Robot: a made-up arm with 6 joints.
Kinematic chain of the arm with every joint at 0, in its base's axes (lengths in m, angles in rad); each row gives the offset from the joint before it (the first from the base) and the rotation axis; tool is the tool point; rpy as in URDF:
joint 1: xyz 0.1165 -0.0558 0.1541 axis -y
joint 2: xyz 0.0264 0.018 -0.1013 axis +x
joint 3: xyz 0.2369 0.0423 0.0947 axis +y
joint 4: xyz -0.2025 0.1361 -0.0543 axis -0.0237 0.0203 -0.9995
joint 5: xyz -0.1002 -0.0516 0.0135 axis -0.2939 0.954 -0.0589
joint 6: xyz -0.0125 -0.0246 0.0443 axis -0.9 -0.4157 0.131
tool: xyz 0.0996 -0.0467 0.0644 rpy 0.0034 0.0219 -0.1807
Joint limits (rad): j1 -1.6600..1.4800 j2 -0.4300..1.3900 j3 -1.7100..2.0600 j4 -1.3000..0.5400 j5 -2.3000..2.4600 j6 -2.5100..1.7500
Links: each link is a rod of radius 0.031 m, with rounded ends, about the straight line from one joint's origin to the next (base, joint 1, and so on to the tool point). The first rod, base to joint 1, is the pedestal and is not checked.
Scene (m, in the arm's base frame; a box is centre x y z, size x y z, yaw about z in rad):
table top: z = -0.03
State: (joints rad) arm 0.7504 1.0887 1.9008 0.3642 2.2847 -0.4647
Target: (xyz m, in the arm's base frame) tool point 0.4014 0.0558 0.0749
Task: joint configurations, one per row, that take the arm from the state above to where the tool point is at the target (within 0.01 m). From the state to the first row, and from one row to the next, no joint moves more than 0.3 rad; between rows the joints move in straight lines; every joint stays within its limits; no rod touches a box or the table.
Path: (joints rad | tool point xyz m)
1: 0.7743 0.9937 1.6253 0.3563 2.3042 -0.4144 | 0.1219 -0.3659 0.3817
2: 0.7982 0.8987 1.3499 0.3485 2.3237 -0.3641 | 0.0532 -0.3056 0.3215
3: 0.8221 0.8037 1.0744 0.3406 2.3431 -0.3138 | 0.0164 -0.2314 0.2533
4: 0.8459 0.7087 0.7990 0.3327 2.3626 -0.2635 | 0.0153 -0.1526 0.1839
5: 0.8698 0.6137 0.5235 0.3249 2.3821 -0.2132 | 0.0497 -0.0785 0.1210
6: 0.8937 0.5187 0.2481 0.3170 2.4016 -0.1629 | 0.1150 -0.0169 0.0726
7: 0.9176 0.4237 -0.0274 0.3091 2.4210 -0.1125 | 0.2029 0.0270 0.0458
8: 0.9415 0.3286 -0.3028 0.3013 2.4405 -0.0622 | 0.3023 0.0508 0.0458
9: 0.9654 0.2336 -0.5783 0.2934 2.4600 -0.0119 | 0.4014 0.0558 0.0749

